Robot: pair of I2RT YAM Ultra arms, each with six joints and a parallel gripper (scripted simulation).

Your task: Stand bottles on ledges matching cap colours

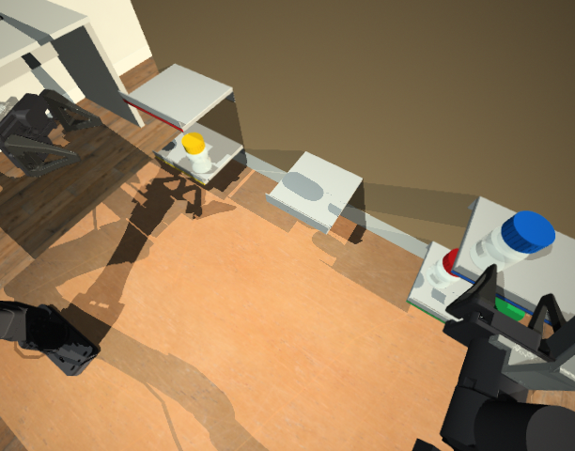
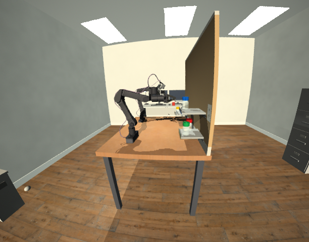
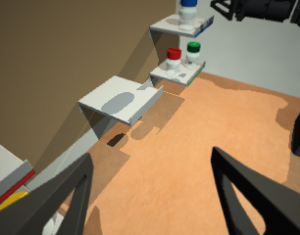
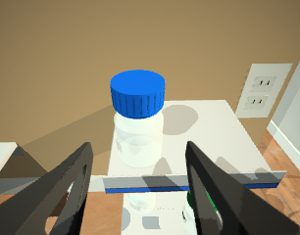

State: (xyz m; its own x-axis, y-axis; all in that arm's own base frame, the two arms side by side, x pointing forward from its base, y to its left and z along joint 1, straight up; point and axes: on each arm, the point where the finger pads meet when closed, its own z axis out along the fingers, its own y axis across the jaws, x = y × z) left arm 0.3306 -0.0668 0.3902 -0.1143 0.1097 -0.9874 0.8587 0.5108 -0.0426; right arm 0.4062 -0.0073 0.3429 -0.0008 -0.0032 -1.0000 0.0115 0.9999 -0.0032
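Right now my right hand is 130 mm short of the red-capped bottle, 10 mm to the left of it and 240 mm above it. Round my right hand: green-capped bottle 80 mm ahead, 110 mm to the right, 240 mm below; then blue-capped bottle 90 mm ahead, 10 mm to the right, 50 mm below; then brown wall 260 mm ahead, 310 mm to the left, 60 mm above.
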